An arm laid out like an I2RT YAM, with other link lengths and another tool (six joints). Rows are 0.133 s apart.
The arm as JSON. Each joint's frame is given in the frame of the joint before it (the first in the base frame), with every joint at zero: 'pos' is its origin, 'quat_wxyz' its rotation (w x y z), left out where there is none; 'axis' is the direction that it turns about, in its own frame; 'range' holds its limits. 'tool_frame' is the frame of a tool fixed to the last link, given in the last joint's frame.
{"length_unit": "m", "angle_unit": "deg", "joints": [
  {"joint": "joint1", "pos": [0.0, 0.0, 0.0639], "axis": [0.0, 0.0, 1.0], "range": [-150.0, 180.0]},
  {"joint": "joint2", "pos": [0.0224, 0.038, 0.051], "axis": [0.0, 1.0, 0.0], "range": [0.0, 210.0]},
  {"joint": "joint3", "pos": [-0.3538, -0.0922, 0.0], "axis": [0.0, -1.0, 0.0], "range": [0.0, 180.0]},
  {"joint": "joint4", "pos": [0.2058, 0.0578, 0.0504], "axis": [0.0, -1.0, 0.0], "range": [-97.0, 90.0]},
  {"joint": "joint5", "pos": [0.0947, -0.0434, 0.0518], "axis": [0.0, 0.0, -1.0], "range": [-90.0, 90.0]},
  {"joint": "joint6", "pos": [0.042, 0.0, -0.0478], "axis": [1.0, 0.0, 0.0], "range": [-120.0, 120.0]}
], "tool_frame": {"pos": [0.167, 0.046, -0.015], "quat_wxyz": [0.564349, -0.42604, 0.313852, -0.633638]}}
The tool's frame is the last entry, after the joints.
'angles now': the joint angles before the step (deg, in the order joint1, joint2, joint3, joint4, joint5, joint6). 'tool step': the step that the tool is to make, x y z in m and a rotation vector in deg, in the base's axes. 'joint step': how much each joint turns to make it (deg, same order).
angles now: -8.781 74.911 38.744 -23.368 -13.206 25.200
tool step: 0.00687 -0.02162 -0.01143 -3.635 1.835 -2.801
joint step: -1.217 2.465 0.757 0.380 4.159 -0.567
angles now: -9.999 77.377 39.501 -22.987 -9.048 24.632
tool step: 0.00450 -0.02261 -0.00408 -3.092 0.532 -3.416
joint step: -1.729 0.970 0.544 0.480 3.561 -0.055
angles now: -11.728 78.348 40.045 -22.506 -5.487 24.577
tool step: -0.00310 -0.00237 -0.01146 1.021 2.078 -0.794
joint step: -0.968 1.879 -0.666 0.309 -0.574 0.110
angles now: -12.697 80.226 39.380 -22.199 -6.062 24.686
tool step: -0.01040 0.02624 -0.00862 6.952 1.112 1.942
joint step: 0.042 0.897 -3.049 1.519 -6.715 1.143
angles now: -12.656 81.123 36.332 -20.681 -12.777 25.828
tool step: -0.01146 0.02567 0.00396 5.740 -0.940 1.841
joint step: 0.888 -1.754 -3.103 1.486 -5.679 1.609
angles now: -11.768 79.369 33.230 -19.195 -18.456 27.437
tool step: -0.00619 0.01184 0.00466 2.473 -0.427 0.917
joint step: 0.655 -1.297 -0.938 -0.141 -2.388 0.863
